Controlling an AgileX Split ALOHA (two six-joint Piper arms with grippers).
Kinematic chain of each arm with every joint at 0, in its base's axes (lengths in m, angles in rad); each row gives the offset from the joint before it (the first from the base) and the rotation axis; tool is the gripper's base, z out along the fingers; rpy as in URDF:
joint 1: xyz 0 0 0.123 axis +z
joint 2: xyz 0 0 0 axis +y
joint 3: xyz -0.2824 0 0.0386 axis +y
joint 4: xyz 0.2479 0 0.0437 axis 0.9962 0 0.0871
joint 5: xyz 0 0 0 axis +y
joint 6: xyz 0.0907 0 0.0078 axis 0.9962 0 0.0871
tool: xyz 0 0 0 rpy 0 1.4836 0
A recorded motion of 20 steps. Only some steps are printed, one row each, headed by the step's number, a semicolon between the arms.
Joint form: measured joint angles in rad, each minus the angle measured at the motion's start. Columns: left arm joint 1, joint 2, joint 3, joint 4, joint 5, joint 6; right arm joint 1, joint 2, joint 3, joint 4, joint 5, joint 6.
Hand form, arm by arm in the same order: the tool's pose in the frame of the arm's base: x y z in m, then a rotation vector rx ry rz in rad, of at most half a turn. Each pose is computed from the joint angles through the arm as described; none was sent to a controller.
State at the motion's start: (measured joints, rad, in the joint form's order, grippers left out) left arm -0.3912 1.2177 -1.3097 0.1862 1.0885 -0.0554; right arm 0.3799 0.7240 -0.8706 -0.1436 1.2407 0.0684
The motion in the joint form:
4: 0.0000 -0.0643 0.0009 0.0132 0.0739 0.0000; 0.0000 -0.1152 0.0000 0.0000 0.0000 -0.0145
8: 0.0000 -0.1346 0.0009 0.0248 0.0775 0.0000; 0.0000 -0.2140 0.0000 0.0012 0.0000 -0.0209
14: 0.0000 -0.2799 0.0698 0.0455 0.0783 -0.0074; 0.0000 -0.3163 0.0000 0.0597 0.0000 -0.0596
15: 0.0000 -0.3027 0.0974 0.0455 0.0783 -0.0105; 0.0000 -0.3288 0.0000 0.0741 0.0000 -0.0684
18: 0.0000 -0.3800 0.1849 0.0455 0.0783 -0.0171; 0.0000 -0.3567 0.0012 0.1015 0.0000 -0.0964
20: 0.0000 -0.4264 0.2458 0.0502 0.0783 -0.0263; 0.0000 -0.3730 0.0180 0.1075 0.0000 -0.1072
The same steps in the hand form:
4: 0.2038 -0.0661 0.4075 0.4328 2.4249 0.0686; 0.0745 0.0165 0.3525 -0.3955 2.4159 0.0037
8: 0.1849 -0.0573 0.4217 0.4126 2.3601 0.0650; 0.0531 0.0081 0.3588 -0.3785 2.3210 0.0276
14: 0.1475 -0.0401 0.4271 0.3810 2.2863 0.0664; 0.0289 0.0038 0.3624 -0.4056 2.2231 0.1033
15: 0.1425 -0.0380 0.4226 0.3789 2.2913 0.0662; 0.0258 0.0038 0.3626 -0.4148 2.2105 0.1187
18: 0.1257 -0.0311 0.4080 0.3744 2.3019 0.0657; 0.0188 0.0036 0.3628 -0.4440 2.1803 0.1418
20: 0.1165 -0.0269 0.3962 0.3680 2.3158 0.0711; 0.0167 0.0033 0.3586 -0.4569 2.1784 0.1431

